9 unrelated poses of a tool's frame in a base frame.
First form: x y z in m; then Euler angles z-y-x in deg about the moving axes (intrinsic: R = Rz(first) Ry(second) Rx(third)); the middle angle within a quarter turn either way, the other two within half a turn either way.
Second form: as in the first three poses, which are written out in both.
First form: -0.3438 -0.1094 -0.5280 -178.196 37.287 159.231
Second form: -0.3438 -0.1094 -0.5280 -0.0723 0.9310 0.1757 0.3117
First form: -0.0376 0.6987 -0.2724 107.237 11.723 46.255
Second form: -0.0376 0.6987 -0.2724 0.1562 0.3703 0.7127 0.5749
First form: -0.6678 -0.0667 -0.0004 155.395 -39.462 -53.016
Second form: -0.6678 -0.0667 -0.0004 0.2057 -0.4748 0.7909 0.3267
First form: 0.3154 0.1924 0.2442 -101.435 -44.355 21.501
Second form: 0.3154 0.1924 0.2442 -0.1777 -0.3685 -0.6596 0.6305
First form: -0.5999 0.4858 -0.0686 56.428 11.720 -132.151
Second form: -0.5999 0.4858 -0.0686 -0.8208 -0.3934 0.2730 0.3114
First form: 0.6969 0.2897 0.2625 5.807 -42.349 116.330
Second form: 0.6969 0.2897 0.2625 0.8008 -0.1502 0.3314 0.4757
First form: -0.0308 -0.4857 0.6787 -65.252 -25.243 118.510
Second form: -0.0308 -0.4857 0.6787 0.6461 -0.5463 -0.1108 0.5214
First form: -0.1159 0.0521 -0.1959 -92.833 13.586 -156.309
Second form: -0.1159 0.0521 -0.1959 -0.6524 0.7207 -0.0678 0.2244
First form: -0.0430 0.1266 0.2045 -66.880 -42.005 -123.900
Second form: -0.0430 0.1266 0.2045 -0.7804 0.3134 -0.5059 0.1920
